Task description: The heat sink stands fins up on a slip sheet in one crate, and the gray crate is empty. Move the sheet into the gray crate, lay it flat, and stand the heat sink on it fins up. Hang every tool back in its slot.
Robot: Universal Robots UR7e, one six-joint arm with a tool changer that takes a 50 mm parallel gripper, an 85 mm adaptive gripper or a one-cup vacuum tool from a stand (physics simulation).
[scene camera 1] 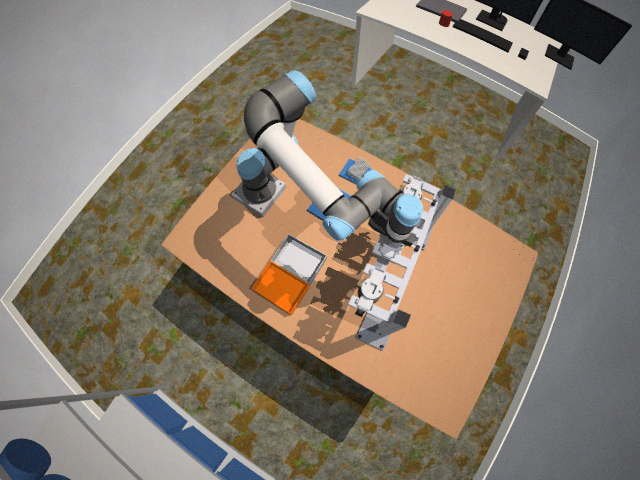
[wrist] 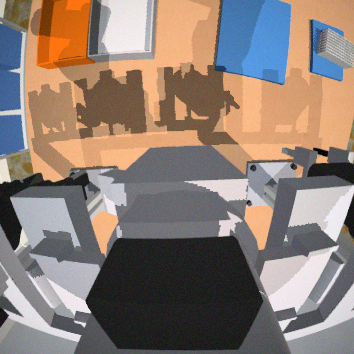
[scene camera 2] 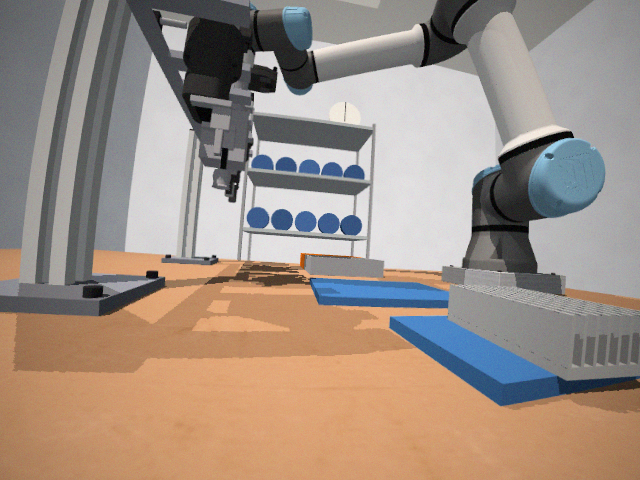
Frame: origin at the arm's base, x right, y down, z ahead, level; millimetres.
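Where they show: arm's base at its link origin: [scene camera 1: 259, 188] [scene camera 2: 497, 270].
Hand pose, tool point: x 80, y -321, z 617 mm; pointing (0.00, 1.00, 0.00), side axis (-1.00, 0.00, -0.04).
Note:
Things, the pixels of their top centre, and the offset from my tool point. "pt": a spot on its surface instead.
- grey body at its top centre: [wrist: 149, 336] [scene camera 2: 232, 100] [scene camera 1: 392, 238] dx +11, dy -4, dz -2 mm
- heat sink at its top centre: [scene camera 2: 532, 296] [wrist: 341, 47] [scene camera 1: 359, 167] dx -387, dy +320, dz -270 mm
- small blue slab at its top centre: [scene camera 2: 511, 334] [wrist: 328, 49] [scene camera 1: 357, 172] dx -375, dy +350, dz -270 mm
- gray crate at its top centre: [wrist: 119, 11] [scene camera 2: 341, 257] [scene camera 1: 298, 258] dx +121, dy +317, dz -302 mm
- orange crate at its top centre: [wrist: 61, 21] [scene camera 1: 280, 286] dx +259, dy +317, dz -308 mm
- larger blue slab at its top centre: [scene camera 2: 381, 287] [wrist: 256, 32] [scene camera 1: 337, 207] dx -169, dy +350, dz -272 mm
- tool with a round white plate, top centre: [scene camera 1: 371, 287] dx +181, dy -4, dz +2 mm
- stand's upright post at a spot on its surface: [scene camera 2: 67, 155] pt dx -254, dy +227, dz +96 mm
The arm's wrist [scene camera 1: 400, 229] is at the tool stand [scene camera 1: 408, 271]. A grey body [wrist: 175, 200] and a black block fill the lower middle of the wrist view. My gripper's fingertips are hidden or cannot be told from the hanging tools, so its opening is unclear. The heat sink [scene camera 1: 358, 168] [scene camera 2: 516, 330] [wrist: 336, 47] stands fins up on a small blue slab [scene camera 2: 465, 351] [wrist: 322, 62]. The gray crate [scene camera 1: 319, 268] [scene camera 2: 343, 266] [wrist: 151, 37] has a pale flat bottom; whether this is the slip sheet cannot be told. The orange crate [scene camera 1: 281, 289] [wrist: 62, 35] adjoins it.
A larger blue slab [scene camera 1: 317, 210] [scene camera 2: 377, 293] [wrist: 252, 40] lies between the crates and the heat sink. A tool with a round white plate [scene camera 1: 371, 288] hangs near one end of the stand. The stand's upright post [scene camera 2: 67, 155] and foot plates rest on the table.

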